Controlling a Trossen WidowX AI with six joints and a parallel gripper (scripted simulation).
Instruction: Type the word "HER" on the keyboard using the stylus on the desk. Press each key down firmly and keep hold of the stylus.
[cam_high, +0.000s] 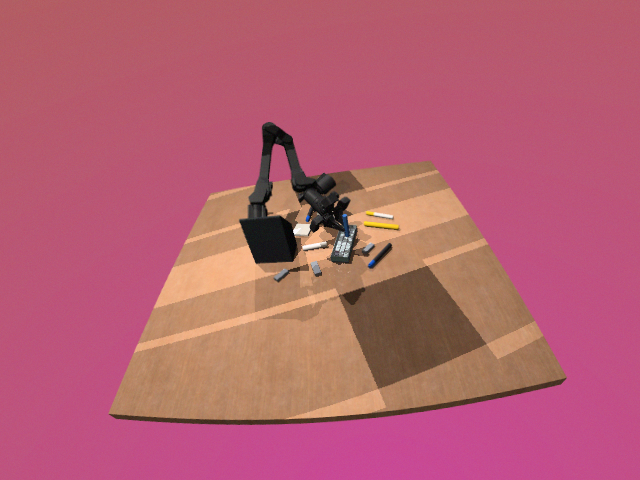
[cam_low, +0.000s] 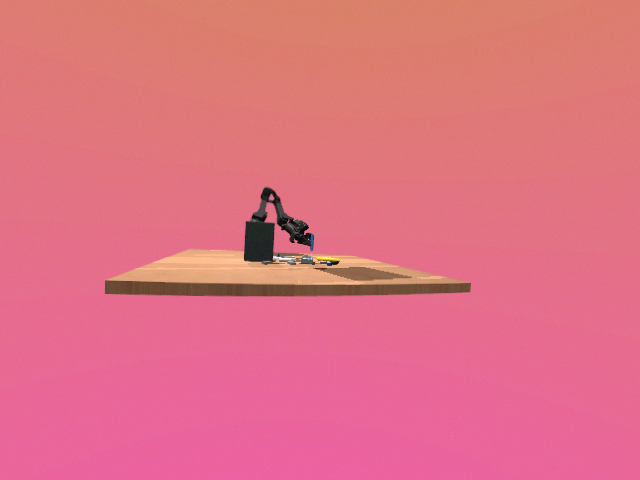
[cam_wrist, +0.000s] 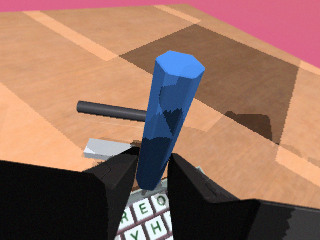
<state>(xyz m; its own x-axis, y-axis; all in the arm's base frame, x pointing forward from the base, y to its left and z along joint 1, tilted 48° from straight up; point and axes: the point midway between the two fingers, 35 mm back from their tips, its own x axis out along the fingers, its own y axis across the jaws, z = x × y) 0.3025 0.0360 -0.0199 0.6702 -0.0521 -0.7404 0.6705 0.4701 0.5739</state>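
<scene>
Now: the grey block 70 mm ahead of my gripper tip, 10 mm to the right of it and 90 mm below it. From my gripper tip the other things lie so: blue stylus: 20 mm below; white stick: 130 mm behind, 30 mm to the left, 90 mm below.
</scene>
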